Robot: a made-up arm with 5 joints.
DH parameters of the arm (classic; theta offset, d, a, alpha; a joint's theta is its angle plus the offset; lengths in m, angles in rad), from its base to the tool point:
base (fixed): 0 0 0 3.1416
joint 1: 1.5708 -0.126 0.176 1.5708
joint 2: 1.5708 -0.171 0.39 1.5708
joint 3: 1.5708 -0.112 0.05 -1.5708
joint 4: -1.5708 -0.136 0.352 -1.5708
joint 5: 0 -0.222 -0.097 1.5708
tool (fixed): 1.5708 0.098 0 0
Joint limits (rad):
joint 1: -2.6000..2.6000
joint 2: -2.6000..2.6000
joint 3: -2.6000..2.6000
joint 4: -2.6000..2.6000
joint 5: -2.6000..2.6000
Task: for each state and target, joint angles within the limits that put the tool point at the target. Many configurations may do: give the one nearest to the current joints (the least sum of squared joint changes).
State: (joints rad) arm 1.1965 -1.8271 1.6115 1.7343 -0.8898
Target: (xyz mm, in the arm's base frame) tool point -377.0 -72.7 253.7
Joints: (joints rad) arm 1.3921 -1.4800 1.4161 1.3835 -0.8448
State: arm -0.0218 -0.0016 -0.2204 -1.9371 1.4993
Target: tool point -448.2 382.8 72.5
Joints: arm -0.0242 0.4753 -0.4091 -1.9503 1.4907
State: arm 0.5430 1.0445 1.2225 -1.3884 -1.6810
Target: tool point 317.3 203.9 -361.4
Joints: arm 0.8726 0.5607 1.4660 -1.1631 -1.7710
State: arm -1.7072 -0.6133 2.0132 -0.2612 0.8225
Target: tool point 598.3 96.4 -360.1
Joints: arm -1.7982 -0.4858 2.0743 -0.3242 0.7890
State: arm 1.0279 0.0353 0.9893 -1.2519 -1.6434
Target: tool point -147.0 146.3 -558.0
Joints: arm 0.6212 -0.0439 0.8360 -1.1966 -1.0063
